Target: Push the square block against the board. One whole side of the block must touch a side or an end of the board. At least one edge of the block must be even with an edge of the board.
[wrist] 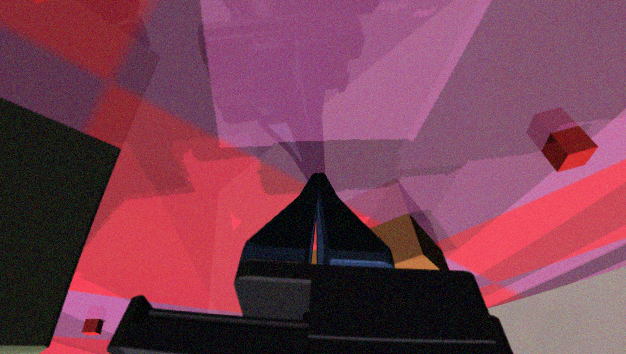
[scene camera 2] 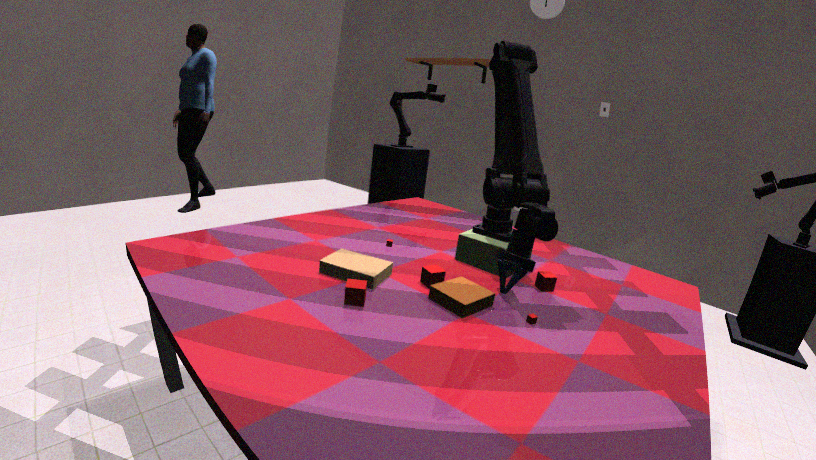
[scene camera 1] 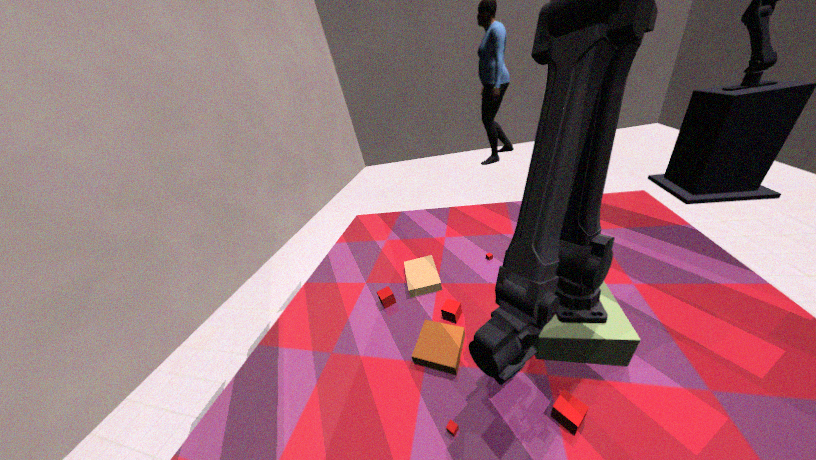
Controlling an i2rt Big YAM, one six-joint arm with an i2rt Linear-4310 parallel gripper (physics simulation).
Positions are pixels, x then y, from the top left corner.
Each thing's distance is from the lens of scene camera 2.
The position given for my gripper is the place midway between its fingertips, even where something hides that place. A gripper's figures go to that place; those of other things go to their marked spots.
my gripper [scene camera 2: 502, 293]: 93 cm
square block [scene camera 2: 460, 296]: 80 cm
board [scene camera 2: 343, 264]: 88 cm
